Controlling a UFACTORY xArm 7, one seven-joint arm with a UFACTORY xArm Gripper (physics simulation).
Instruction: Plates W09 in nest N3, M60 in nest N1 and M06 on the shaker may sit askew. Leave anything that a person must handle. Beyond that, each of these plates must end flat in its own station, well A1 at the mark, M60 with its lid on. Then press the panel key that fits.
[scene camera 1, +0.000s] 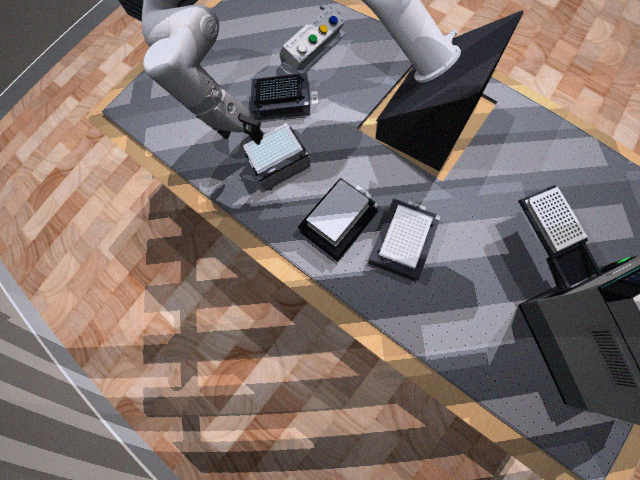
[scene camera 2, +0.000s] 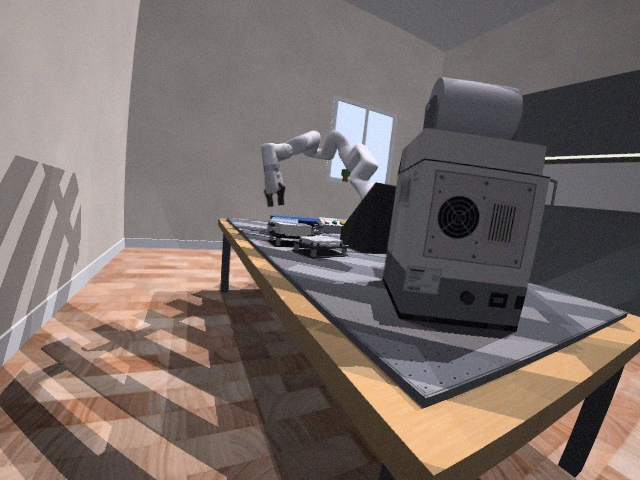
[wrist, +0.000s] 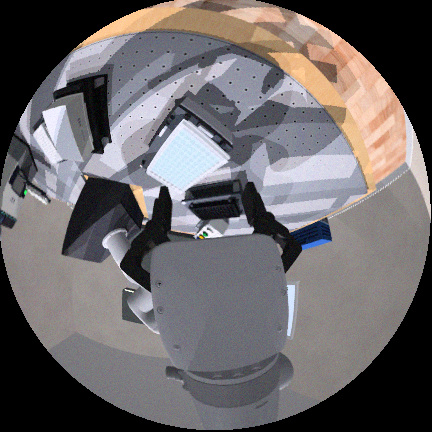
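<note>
My gripper is open and empty, high above the left part of the table, near the pale blue plate. That plate sits on a dark station, its edge overhanging at the left in scene camera 1; its exact tilt is unclear. A black plate sits on the station behind it. A plate with a glossy lid and a white plate sit on dark nests. The key panel has white, green, yellow and blue keys. Labels and A1 marks are unreadable.
Another white plate rests on the tray extending from the large grey machine. A tall black slanted shield stands by the arm's base. A blue rack stands beyond the table.
</note>
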